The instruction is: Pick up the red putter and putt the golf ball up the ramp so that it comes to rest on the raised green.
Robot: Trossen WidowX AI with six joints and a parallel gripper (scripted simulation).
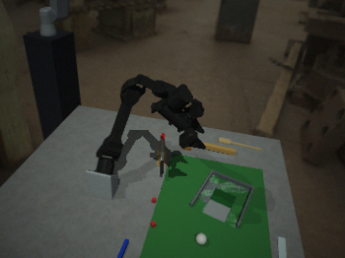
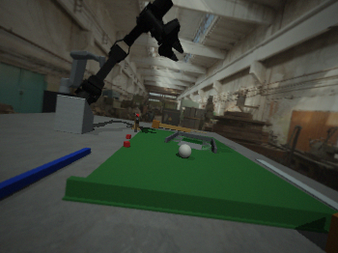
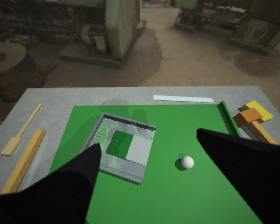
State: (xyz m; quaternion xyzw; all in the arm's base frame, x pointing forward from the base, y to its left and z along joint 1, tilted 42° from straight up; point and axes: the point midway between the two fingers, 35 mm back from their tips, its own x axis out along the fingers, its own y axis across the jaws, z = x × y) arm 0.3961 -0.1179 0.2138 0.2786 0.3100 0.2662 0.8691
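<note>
My gripper tip is 320 mm above the red putter, 240 mm to the right of it and 240 mm past it. From my gripper tip the other things lie so: blue bar: 400 mm to the right, 360 mm below, 160 mm behind; white golf ball: 350 mm below, 140 mm to the right, 80 mm ahead; white strip: 390 mm ahead, 370 mm below, 150 mm to the right.
</note>
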